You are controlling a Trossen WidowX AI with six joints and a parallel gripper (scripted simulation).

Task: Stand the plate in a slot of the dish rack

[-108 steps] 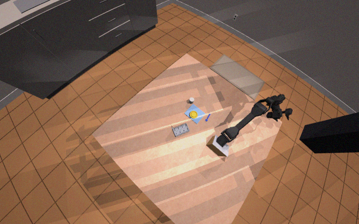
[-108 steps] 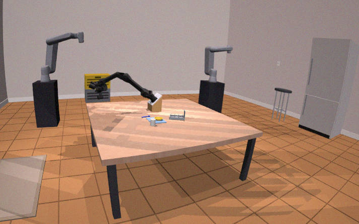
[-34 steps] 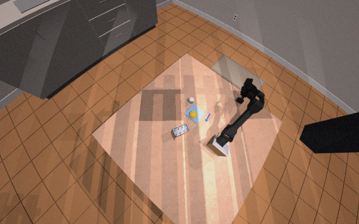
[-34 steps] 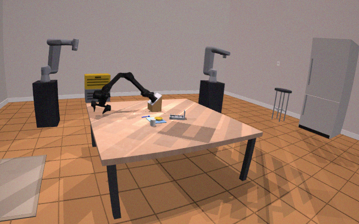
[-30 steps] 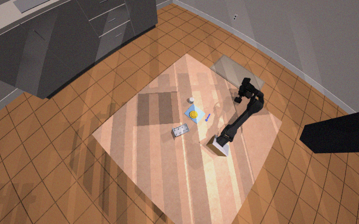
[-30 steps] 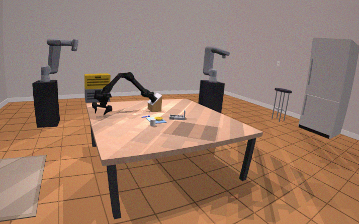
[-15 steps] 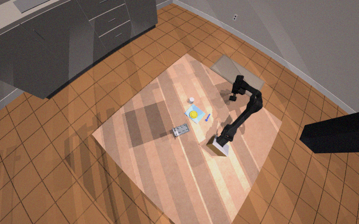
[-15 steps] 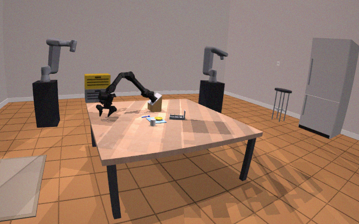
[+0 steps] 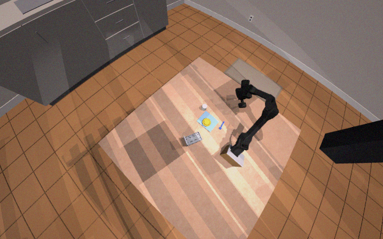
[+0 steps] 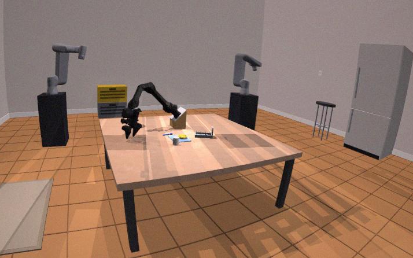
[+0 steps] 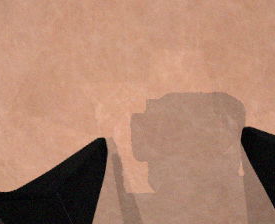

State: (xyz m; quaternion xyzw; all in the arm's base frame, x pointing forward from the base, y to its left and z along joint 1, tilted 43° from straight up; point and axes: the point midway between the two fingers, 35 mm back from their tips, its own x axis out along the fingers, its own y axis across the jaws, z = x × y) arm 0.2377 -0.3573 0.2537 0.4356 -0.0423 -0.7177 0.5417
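My gripper tip is now 7 cm short of the yellow plate, 38 cm to the right of it and 1 cm below it. The rest, counted from my gripper tip: grey dish rack 6 cm ahead, 57 cm to the left, 2 cm above; then white cup 18 cm ahead, 30 cm to the left, 2 cm above; then blue utensil 4 cm behind, 31 cm to the left.
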